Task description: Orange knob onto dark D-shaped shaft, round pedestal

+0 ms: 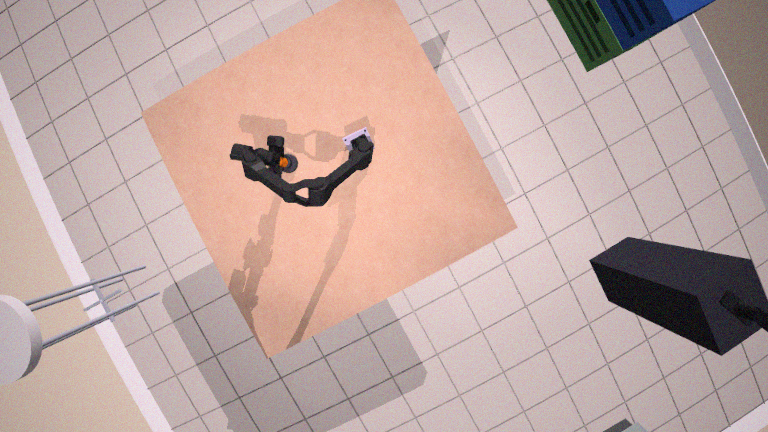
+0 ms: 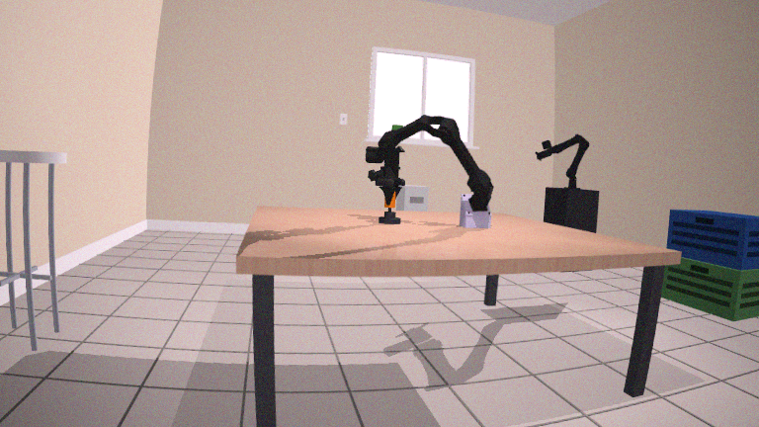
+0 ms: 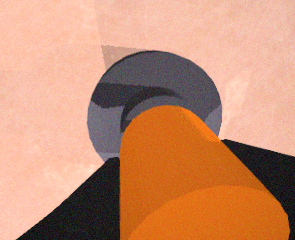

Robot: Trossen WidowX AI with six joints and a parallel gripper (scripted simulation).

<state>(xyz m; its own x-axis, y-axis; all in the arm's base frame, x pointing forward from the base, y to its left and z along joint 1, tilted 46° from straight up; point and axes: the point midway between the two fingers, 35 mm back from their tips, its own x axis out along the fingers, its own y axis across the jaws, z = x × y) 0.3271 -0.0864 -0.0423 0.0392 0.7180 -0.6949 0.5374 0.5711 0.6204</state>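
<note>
My gripper tip is now 2 cm below the orange knob. The rest, counted from my gripper tip: round pedestal (4 cm below).
</note>
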